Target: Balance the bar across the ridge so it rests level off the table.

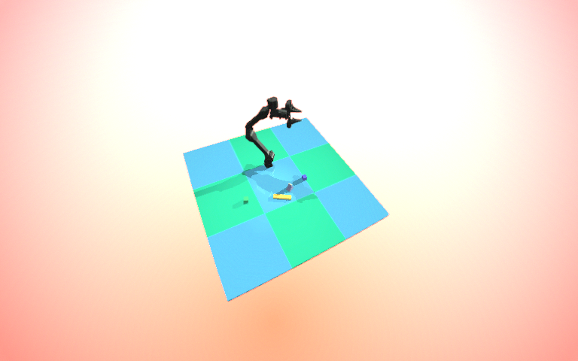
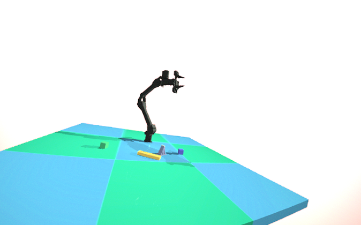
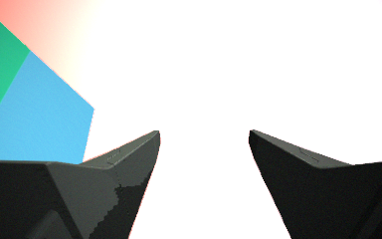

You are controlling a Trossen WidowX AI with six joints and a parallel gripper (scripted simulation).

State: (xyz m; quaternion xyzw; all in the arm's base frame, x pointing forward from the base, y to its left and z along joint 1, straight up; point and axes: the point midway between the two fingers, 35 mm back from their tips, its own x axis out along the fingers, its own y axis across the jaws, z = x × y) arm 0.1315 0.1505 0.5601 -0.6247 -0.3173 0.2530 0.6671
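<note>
My gripper tip is 19 cm short of the yellow bar, 21 cm to the left of it and 56 cm above it. From my gripper tip the other things lie so: small green cube: 10 cm ahead, 48 cm to the right, 55 cm below; then small purple cube: 11 cm ahead, 3 cm to the left, 55 cm below.
</note>
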